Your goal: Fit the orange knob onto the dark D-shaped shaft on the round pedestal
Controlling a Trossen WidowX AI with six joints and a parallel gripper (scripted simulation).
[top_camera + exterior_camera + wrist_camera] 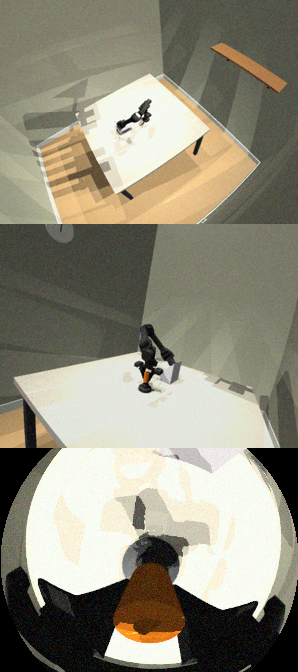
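My gripper tip is 20 mm below the orange knob. The rest, counted from my gripper tip: dark round pedestal: 40 mm below.
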